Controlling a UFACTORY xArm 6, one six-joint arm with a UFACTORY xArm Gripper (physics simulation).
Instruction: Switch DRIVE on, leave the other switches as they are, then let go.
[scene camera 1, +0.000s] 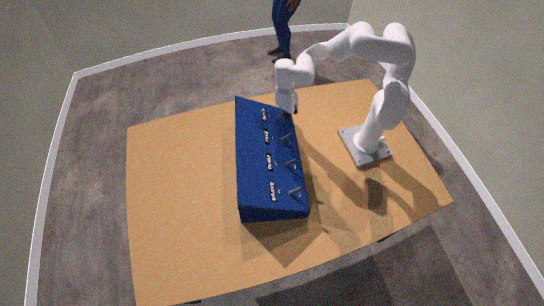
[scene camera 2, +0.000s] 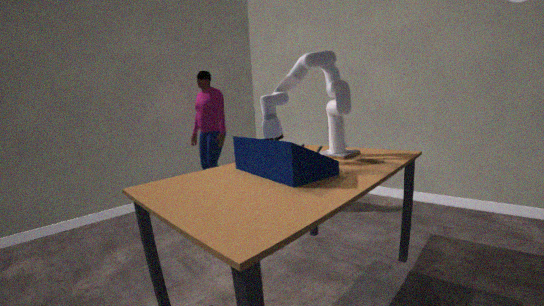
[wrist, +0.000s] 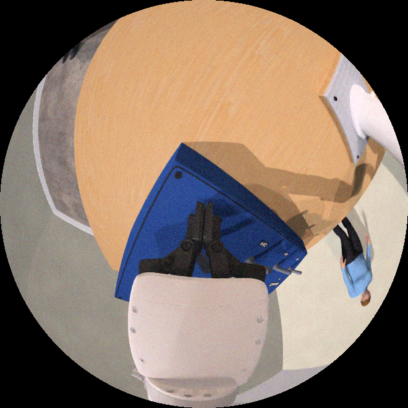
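Where they show: gripper, fingertip midpoint: (scene camera 1: 288, 117); arm's base at its link origin: (scene camera 1: 365, 143) (scene camera 2: 337, 152).
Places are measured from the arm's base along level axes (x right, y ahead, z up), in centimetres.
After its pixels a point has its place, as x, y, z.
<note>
The blue sloped switch panel (scene camera 1: 250, 155) {-2.7, 55.3, 13.0} (scene camera 2: 265, 160) {-3.2, 60.7, 6.2} (wrist: 162, 210) stands on the table. Its DRIVE label (scene camera 1: 264, 114) {18.4, 44.6, 9.9} is at the far end in scene camera 1. FEED's lever (scene camera 1: 286, 138) {4.7, 39.0, 8.8}, PUMP's lever (scene camera 1: 290, 163) {-7.1, 41.0, 8.9} and BRAKE's lever (scene camera 1: 295, 191) {-18.8, 42.8, 9.2} follow in a row toward the near end; all three lean alike. My gripper (scene camera 1: 288, 115) {18.3, 33.6, 5.5} (scene camera 2: 275, 137) (wrist: 204, 210) is shut and empty, with its fingers low over the panel at the DRIVE place. The DRIVE lever is mostly hidden by the gripper, so its position and any contact cannot be told.
The table (scene camera 1: 175, 180) {2.3, 87.6, -2.1} (scene camera 2: 215, 205) {-14.2, 93.6, -2.1} (wrist: 200, 75) bears the panel and the arm's base plate (scene camera 1: 355, 153) {-4.2, 7.9, 0.0}. A person in a pink top (scene camera 2: 210, 110) stands beyond the table; a person in light blue (wrist: 357, 275) shows in the wrist view.
</note>
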